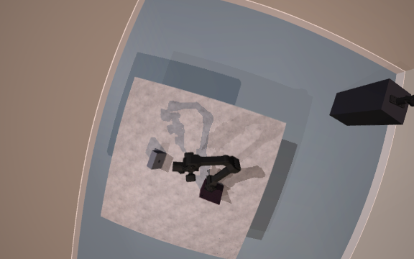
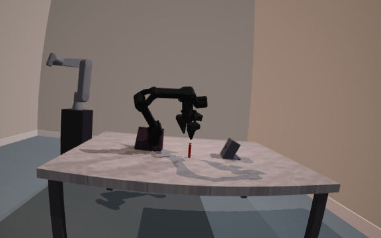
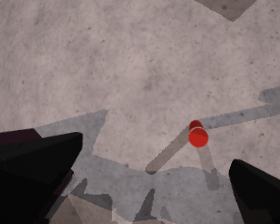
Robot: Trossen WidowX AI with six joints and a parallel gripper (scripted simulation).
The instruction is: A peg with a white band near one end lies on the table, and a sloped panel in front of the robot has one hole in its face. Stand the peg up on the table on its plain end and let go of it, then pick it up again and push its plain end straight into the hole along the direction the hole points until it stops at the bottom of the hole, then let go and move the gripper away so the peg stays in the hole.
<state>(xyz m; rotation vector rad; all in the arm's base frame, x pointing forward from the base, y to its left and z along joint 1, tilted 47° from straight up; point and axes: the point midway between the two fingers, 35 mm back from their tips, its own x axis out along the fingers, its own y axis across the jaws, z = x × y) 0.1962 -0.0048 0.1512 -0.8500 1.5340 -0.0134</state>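
The red peg lies 6 cm below my gripper tip, 2 cm to the right of it and 2 cm ahead of it. Also, from my gripper tip: sloped panel: 25 cm ahead, 8 cm to the left, 7 cm below.
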